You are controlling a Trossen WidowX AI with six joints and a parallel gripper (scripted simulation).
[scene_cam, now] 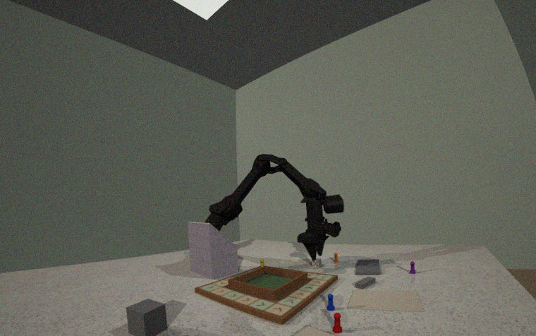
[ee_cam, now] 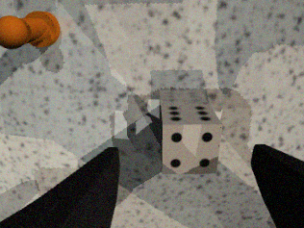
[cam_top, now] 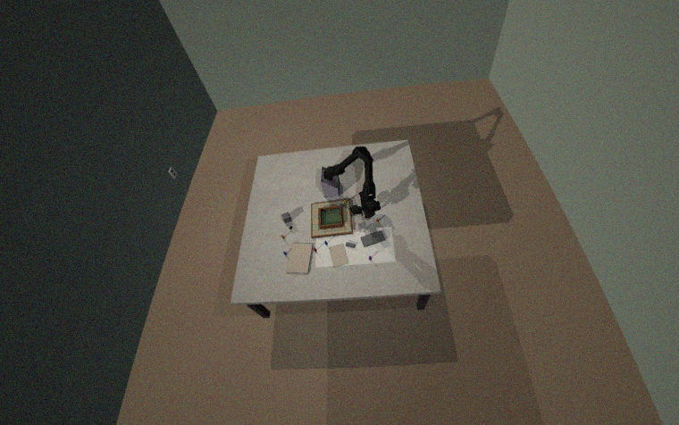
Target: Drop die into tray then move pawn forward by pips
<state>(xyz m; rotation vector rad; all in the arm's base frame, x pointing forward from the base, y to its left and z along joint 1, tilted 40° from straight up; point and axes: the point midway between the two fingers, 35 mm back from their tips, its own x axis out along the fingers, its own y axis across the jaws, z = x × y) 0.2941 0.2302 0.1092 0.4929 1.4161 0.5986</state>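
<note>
The white die lies 2 cm below my gripper tip. Also, from my gripper tip: dark flat block 18 cm ahead, 3 cm below, 2 cm to the left; grey bar 21 cm ahead, 13 cm to the right, 2 cm below; yellow pawn 14 cm to the right, 14 cm behind.
</note>
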